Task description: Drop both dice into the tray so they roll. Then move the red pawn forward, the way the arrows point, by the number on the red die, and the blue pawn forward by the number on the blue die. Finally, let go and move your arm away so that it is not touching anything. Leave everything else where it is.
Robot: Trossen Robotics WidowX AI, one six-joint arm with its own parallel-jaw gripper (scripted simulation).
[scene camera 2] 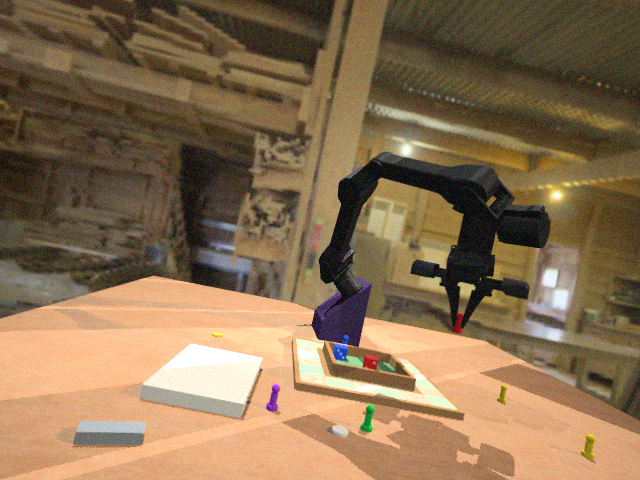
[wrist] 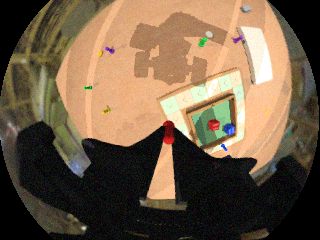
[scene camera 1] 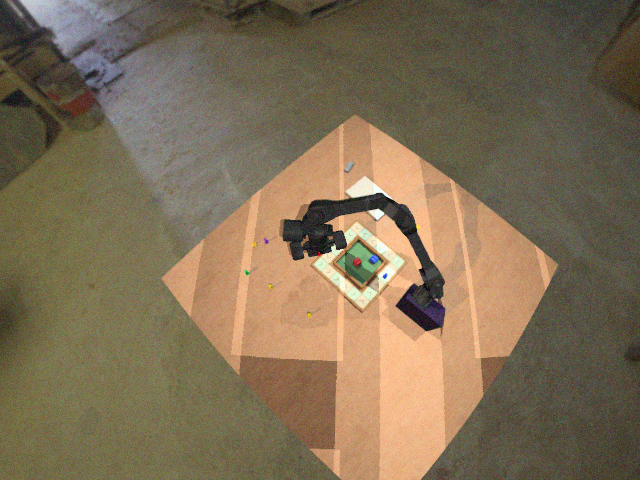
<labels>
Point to a grey block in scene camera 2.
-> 89, 432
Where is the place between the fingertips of the gripper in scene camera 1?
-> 318, 253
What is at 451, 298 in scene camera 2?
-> The gripper.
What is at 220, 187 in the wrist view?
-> The gripper.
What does the gripper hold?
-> A red pawn.
</labels>
